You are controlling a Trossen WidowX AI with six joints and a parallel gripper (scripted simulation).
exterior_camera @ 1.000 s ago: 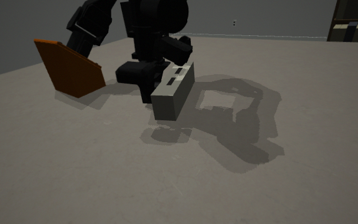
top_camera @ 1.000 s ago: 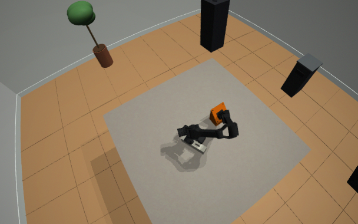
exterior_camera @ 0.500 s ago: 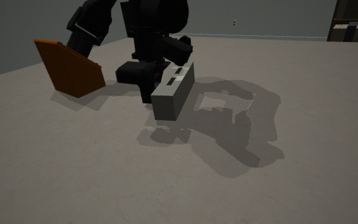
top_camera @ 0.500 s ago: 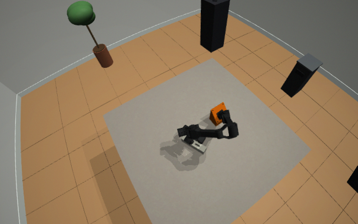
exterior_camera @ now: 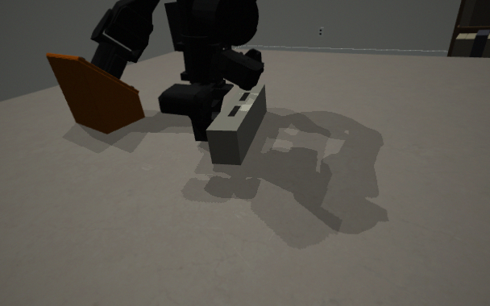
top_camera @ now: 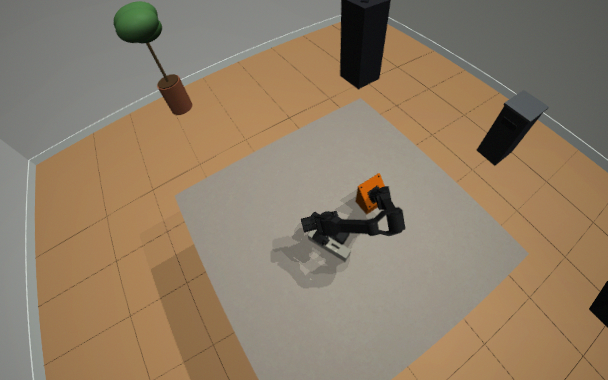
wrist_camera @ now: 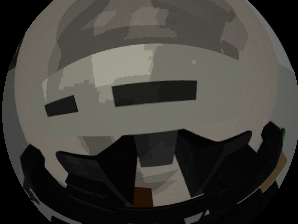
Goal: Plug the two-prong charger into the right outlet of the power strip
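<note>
Now: the two-prong charger 2 cm ahead of my gripper tip, 1 cm to the left of it and 1 cm above it.
</note>
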